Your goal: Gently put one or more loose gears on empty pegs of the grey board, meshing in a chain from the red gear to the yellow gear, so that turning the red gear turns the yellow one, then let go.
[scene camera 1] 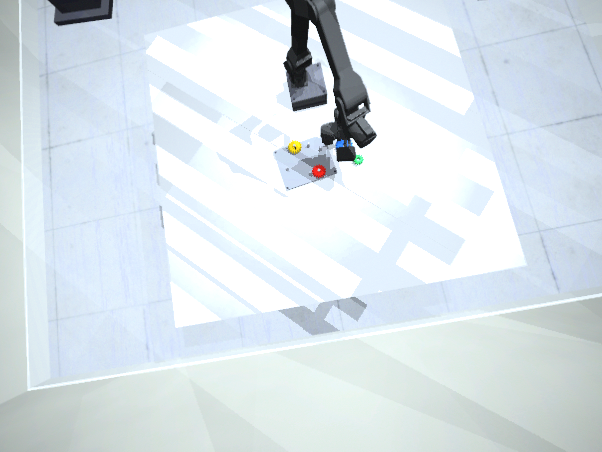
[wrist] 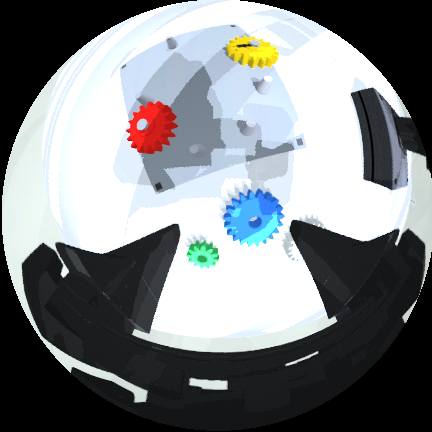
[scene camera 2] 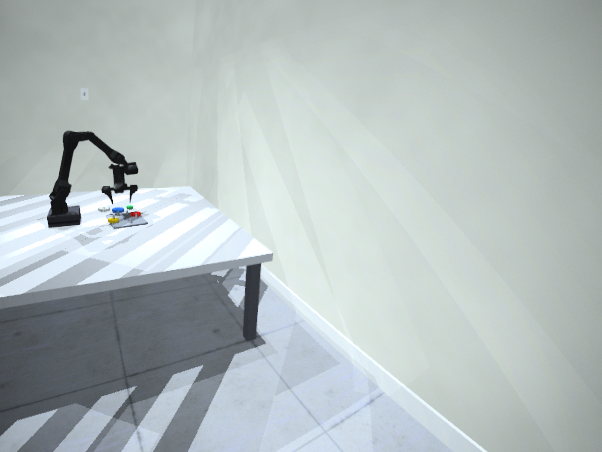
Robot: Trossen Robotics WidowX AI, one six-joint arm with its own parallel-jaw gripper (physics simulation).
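Pixels of known places: gripper, fingertip midpoint: (scene camera 1: 342,146) (wrist: 236,227) (scene camera 2: 121,203); arm's base at its link origin: (scene camera 1: 299,79) (scene camera 2: 59,212).
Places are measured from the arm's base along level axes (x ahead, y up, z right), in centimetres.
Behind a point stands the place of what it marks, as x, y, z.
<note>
The grey board (scene camera 1: 299,175) @[36.9, -4.8, 1.9] (wrist: 190,85) @[31.9, -4.8, -1.6] lies on the table. A red gear (scene camera 1: 319,171) @[36.5, -3.1, -5.9] (scene camera 2: 135,214) @[36.0, -3.6, -3.5] (wrist: 151,127) @[35.2, -3.1, -6.2] and a yellow gear (scene camera 1: 294,147) @[26.1, -3.1, 3.3] (scene camera 2: 113,220) @[25.6, -3.6, 5.0] (wrist: 252,51) @[25.7, -3.3, 2.0] sit on its pegs; several other pegs are bare. Beside the board lie a loose blue gear (scene camera 1: 343,143) @[25.4, -4.2, -15.8] (scene camera 2: 118,210) @[26.6, -4.0, -13.0] (wrist: 253,218) @[25.7, -5.5, -16.7], a smaller green gear (scene camera 1: 358,160) @[33.3, -3.9, -20.9] (scene camera 2: 129,207) @[32.1, -4.3, -19.4] (wrist: 202,254) @[32.0, -3.8, -20.3] and a white gear (scene camera 2: 104,209) @[18.6, -4.5, -17.7] (wrist: 292,244) @[20.7, -4.2, -19.6], partly hidden by a finger in the wrist view. My gripper (scene camera 2: 122,201) @[28.2, -0.7, -14.8] (wrist: 236,227) @[28.2, -0.7, -14.8] is open and empty, above the loose gears, with the blue and green gears showing between its fingertips.
The arm's dark base (scene camera 1: 308,90) @[5.1, 0.2, -3.3] (scene camera 2: 64,216) @[3.1, -0.7, 4.3] (wrist: 382,140) @[8.3, -1.3, -4.3] stands on the table (scene camera 2: 200,240) @[65.2, -5.6, 32.7] near the board. Part of another dark block (scene camera 1: 83,12) shows at the upper left in scene camera 1. Striped light and shadow cross the table and board.
</note>
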